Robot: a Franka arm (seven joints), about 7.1 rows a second.
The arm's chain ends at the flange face. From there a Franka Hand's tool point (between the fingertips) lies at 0.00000 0.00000 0.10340 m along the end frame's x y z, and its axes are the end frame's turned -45 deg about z.
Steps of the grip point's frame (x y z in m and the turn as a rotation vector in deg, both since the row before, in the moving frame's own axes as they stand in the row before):
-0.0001, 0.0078, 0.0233, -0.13, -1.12, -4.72
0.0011, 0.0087, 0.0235, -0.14, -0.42, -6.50
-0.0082, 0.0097, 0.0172, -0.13, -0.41, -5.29
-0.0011, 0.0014, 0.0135, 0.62, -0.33, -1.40
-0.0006, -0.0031, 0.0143, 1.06, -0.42, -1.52
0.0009, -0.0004, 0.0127, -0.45, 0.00, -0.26
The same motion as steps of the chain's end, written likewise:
0.0066, 0.0039, 0.0233, -0.88, -0.70, -4.72
0.0072, 0.0046, 0.0235, -0.40, -0.20, -6.50
0.0014, 0.0120, 0.0172, -0.38, -0.20, -5.29
0.0014, 0.0021, 0.0135, 0.21, -0.67, -1.40
-0.0007, -0.0010, 0.0143, 0.45, -1.05, -1.52
-0.0002, -0.0015, 0.0127, -0.32, 0.32, -0.26

